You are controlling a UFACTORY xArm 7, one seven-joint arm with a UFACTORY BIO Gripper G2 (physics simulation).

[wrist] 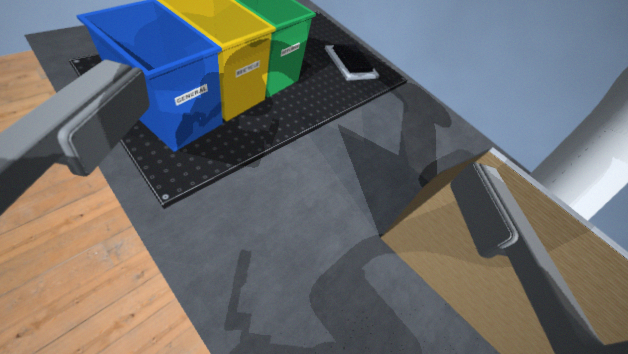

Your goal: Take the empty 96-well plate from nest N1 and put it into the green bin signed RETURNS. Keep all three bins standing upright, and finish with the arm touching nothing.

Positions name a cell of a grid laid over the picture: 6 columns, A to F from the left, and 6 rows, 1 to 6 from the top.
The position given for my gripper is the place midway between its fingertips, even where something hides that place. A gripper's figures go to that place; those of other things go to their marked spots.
Scene:
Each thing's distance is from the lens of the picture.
my gripper (D3): 12 cm
black 96-well plate (D2): 88 cm
blue bin (B2): 46 cm
The marked spots on the black 96-well plate and the blue bin are 56 cm apart.

